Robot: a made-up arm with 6 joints.
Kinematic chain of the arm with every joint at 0, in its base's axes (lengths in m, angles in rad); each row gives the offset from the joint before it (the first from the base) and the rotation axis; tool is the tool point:
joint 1: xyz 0 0 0.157 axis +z
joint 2: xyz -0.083 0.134 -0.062 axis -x
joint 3: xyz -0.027 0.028 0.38 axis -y
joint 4: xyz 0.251 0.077 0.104 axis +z
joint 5: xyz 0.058 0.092 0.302 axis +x
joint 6: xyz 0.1 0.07 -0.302 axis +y
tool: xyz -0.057 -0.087 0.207
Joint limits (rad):
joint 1: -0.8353..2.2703
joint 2: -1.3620..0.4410
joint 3: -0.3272..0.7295
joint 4: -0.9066..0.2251
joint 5: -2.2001..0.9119
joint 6: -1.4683..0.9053
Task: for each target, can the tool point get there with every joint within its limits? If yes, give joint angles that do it. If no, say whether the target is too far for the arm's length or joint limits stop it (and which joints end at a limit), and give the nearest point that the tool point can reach.
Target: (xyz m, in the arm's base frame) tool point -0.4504 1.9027 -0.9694
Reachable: no: too far | nearest point 0.1301 0.7368 0.1477 | short by 1.716 m
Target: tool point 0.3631 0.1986 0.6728
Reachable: yes | joints 1.6731 -0.8932 0.2373 -0.4070 -0.1458 -0.0777
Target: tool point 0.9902 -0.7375 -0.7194
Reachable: no: joint limits stop it (at a limit: joint 2, joint 3, joint 4, joint 6) | nearest point 0.6904 -0.5142 0.1615 | short by 0.957 m
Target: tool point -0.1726 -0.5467 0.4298
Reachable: yes | joints -0.5226 -1.1946 -0.1648 -0.8110 -1.5623 -0.7346
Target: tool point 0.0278 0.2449 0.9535
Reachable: yes | joints 0.3875 -0.0189 0.2223 0.0789 -1.4913 -0.1232
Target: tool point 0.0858 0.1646 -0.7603
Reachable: no: joint limits stop it (at a limit: joint 2, joint 3, joint 4, joint 6) | nearest point 0.2097 0.4022 0.1018 | short by 0.903 m
